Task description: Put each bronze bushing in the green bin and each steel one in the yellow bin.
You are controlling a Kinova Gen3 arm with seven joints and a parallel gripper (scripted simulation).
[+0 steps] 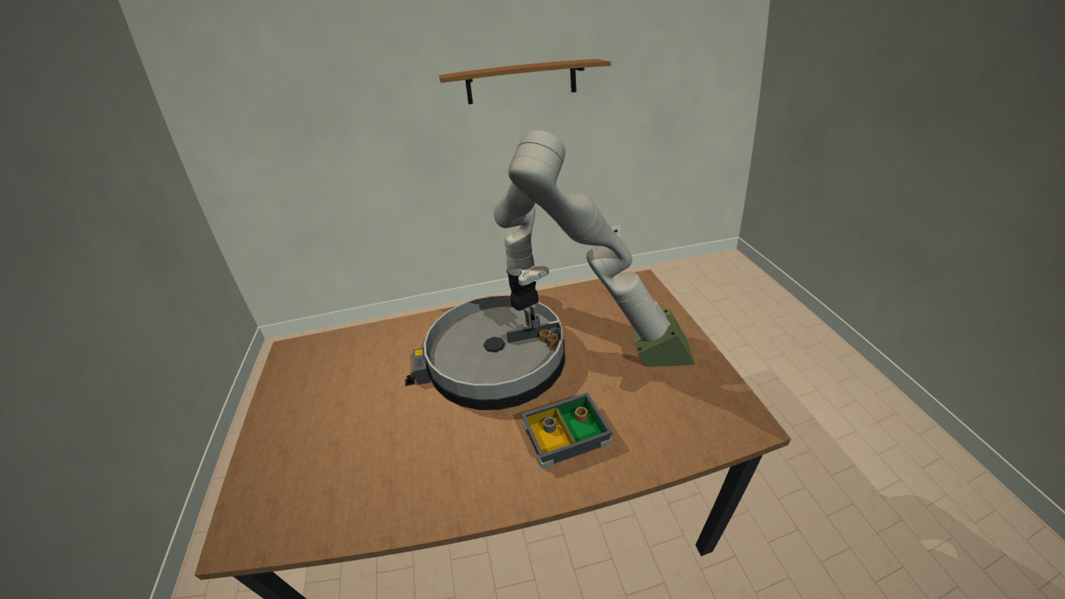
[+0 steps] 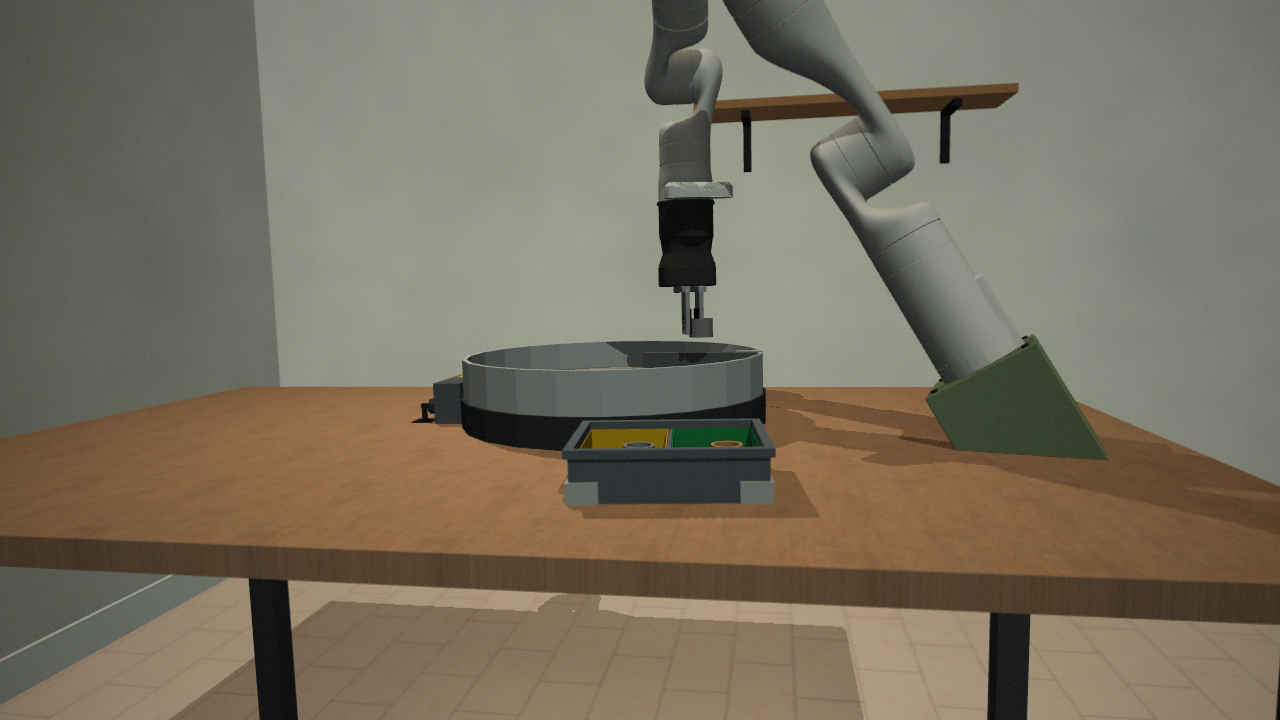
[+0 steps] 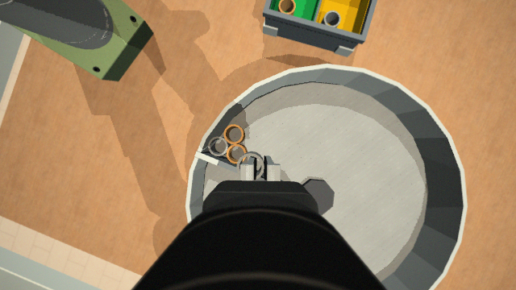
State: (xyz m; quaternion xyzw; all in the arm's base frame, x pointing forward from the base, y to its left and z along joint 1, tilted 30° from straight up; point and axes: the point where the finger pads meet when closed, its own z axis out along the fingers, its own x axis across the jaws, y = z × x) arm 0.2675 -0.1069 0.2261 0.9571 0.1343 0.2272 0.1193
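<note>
Now: the bin 32 cm to the left of my hand, 12 cm below it and 4 cm ahead of it. Round my hand: grey turntable (11 cm ahead, 9 cm below, 4 cm to the right).
</note>
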